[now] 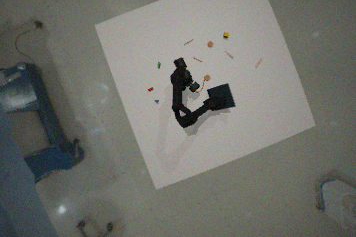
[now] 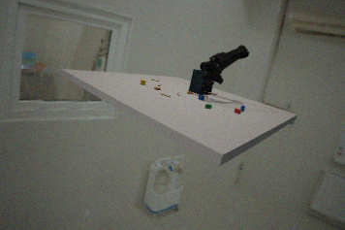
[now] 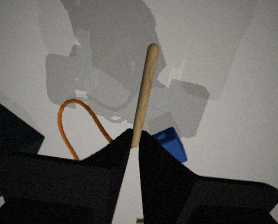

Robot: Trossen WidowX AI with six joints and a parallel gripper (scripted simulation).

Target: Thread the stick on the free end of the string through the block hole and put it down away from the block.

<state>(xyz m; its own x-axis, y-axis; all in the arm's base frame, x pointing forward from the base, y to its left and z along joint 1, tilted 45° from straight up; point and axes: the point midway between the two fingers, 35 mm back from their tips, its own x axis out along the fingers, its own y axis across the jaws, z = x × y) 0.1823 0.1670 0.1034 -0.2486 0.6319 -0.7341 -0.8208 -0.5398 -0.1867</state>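
Right now the blue cube is 4 cm ahead of my gripper tip and 3 cm below it. Round my gripper tip: green piece: 17 cm ahead, 16 cm to the left, 4 cm below; then round wooden button: 15 cm to the right, 4 cm below; then thin wooden stick: 1 cm to the left, 1 cm behind.
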